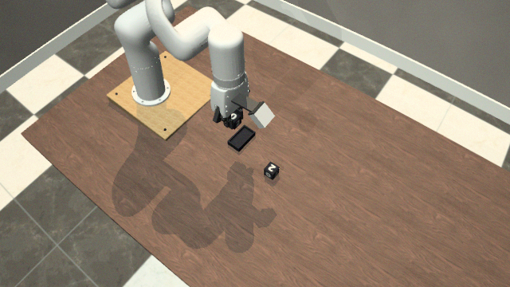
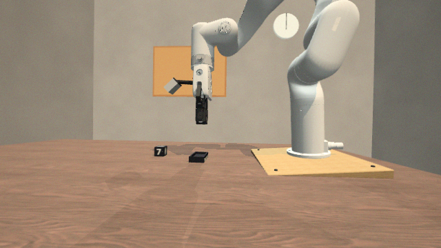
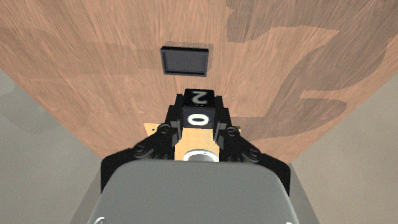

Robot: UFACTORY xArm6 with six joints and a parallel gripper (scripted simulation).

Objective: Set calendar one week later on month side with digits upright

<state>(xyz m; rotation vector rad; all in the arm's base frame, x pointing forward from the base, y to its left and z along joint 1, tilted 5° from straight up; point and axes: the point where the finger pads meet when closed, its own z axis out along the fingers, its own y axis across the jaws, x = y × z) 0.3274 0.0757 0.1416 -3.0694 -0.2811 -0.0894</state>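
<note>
The black tray lies 13 cm below my hand and 3 cm to the left of it. From my hand the other things lie so: black cube (1 cm below).
</note>
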